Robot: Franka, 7 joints.
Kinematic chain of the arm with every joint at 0, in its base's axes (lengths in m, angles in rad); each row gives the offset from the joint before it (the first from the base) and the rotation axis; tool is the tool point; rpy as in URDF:
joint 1: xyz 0 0 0.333 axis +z
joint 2: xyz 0 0 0 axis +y
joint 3: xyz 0 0 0.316 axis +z
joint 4: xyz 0.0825 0 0 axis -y
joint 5: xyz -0.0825 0 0.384 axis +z
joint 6: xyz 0 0 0 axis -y
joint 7: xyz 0.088 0 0 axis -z
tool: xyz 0 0 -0.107 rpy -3.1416 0 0
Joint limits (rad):
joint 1: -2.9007..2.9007
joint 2: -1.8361..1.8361
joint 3: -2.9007..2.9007
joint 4: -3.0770..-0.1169
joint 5: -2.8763..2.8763
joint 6: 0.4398..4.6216
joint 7: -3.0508..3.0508
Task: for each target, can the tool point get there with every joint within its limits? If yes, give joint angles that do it. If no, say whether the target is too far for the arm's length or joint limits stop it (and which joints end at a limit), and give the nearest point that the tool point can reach.
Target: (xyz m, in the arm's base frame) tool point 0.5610 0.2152 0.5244
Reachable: yes | joints -1.7604 -1.2426 1.5586 -1.9474 0.5531 4.0391 1.0261
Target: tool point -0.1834 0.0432 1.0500
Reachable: yes | joints 0.7969 -0.1568 2.3844 -0.3789 -1.9605 0.8877 0.7209
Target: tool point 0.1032 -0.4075 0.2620
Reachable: yes | joints -0.0163 -0.0706 -1.2513 -2.5325 2.4363 2.7719 -0.1052
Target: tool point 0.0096 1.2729 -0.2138
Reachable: no: too far | nearest point 0.0059 0.7882 -0.0056 | short by 0.528 m
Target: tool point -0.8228 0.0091 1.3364
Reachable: no: too far | nearest point -0.5440 0.0060 0.9964 | short by 0.440 m
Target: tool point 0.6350 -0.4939 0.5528
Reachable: yes | joints 2.1832 -1.4910 -1.1221 -0.7576 -0.3971 3.2941 -0.2432
